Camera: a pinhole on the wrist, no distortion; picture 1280 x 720 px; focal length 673.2 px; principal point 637.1 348.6 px. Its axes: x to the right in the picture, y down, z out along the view. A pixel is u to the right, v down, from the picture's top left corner.
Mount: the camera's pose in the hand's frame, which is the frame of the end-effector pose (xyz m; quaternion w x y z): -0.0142 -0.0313 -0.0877 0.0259 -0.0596 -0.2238 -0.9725
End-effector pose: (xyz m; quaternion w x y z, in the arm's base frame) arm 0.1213 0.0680 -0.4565 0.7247 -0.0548 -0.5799 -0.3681
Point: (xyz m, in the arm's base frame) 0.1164 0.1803 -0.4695
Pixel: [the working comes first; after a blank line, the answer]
In the camera's frame: 0.0658 -0.0359 0.1696

898 206
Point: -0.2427 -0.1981 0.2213
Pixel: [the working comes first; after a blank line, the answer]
In the camera's frame: -0.6474 0.3832 0.4245

outside the picture
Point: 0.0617 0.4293 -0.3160
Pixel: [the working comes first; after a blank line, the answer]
In the camera's frame: 0.0740 -0.1203 0.4549

747 171
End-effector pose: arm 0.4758 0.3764 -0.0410 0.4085 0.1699 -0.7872 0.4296
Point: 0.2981 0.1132 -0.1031
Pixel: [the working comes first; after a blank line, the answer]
In the camera's frame: 0.0007 0.1594 0.3809

638 630
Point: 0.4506 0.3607 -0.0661
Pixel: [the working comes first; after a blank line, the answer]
In the camera's frame: 0.0058 0.0066 0.1310

667 382
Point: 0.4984 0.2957 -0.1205
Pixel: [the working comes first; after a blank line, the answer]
In the camera's frame: 0.0893 0.0540 0.1469

1046 596
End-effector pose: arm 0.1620 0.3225 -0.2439 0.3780 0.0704 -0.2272 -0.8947
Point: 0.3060 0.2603 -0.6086
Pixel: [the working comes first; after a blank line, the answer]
In the camera's frame: 0.0212 -0.1295 -0.2770

behind the camera
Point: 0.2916 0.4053 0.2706
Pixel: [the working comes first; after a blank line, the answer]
In the camera's frame: 0.1723 -0.0478 0.5974

831 295
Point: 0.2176 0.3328 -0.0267
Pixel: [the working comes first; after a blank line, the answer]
In the camera's frame: 0.0524 -0.0305 0.3068

752 282
